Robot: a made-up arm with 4 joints.
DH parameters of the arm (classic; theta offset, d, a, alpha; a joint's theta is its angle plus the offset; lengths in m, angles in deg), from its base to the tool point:
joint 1: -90 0.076 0.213 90
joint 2: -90 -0.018 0.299 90
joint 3: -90 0.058 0.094 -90
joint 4: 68.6 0 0.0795 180
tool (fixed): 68.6 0.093 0 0
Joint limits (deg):
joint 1: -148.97..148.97
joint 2: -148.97..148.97
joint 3: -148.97..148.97
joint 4: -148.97..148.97
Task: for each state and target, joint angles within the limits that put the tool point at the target. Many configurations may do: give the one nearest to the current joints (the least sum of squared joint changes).
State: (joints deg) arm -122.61 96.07 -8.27 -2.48
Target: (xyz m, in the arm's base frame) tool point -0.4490 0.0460 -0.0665
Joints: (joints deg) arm -119.02 53.16 15.62 -13.69
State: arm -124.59 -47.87 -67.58 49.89
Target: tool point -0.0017 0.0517 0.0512
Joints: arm -112.19 -88.81 -73.38 28.98
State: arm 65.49 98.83 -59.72 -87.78
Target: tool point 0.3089 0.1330 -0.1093
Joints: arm 87.70 58.75 -13.30 -110.94
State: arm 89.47 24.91 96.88 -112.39
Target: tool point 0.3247 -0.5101 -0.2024
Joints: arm 25.16 68.62 102.56 -117.84
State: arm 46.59 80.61 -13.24 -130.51
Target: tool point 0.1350 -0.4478 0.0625
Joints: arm -0.22 120.39 -5.01 -133.82
